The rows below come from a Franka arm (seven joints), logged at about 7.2 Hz.
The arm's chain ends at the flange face. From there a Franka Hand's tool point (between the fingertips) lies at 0.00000 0.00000 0.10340 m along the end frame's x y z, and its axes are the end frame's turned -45 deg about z.
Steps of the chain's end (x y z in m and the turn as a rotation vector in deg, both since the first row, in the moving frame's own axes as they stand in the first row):
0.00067 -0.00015 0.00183 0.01 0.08 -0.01
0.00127 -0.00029 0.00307 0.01 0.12 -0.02
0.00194 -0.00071 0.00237 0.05 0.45 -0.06
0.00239 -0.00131 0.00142 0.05 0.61 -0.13
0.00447 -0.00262 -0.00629 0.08 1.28 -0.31
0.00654 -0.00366 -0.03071 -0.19 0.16 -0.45
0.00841 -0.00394 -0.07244 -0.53 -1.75 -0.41
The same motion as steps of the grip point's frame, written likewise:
0.00069 0.00046 0.00183 -0.05 0.06 -0.01
0.00127 0.00083 0.00307 -0.08 0.09 -0.02
0.00251 0.00138 0.00237 -0.28 0.35 -0.06
0.00346 0.00148 0.00141 -0.40 0.47 -0.13
0.00675 0.00283 -0.00632 -0.85 0.96 -0.31
0.00718 0.00248 -0.03071 -0.25 -0.02 -0.45
0.00582 0.00161 -0.07249 0.86 -1.61 -0.41

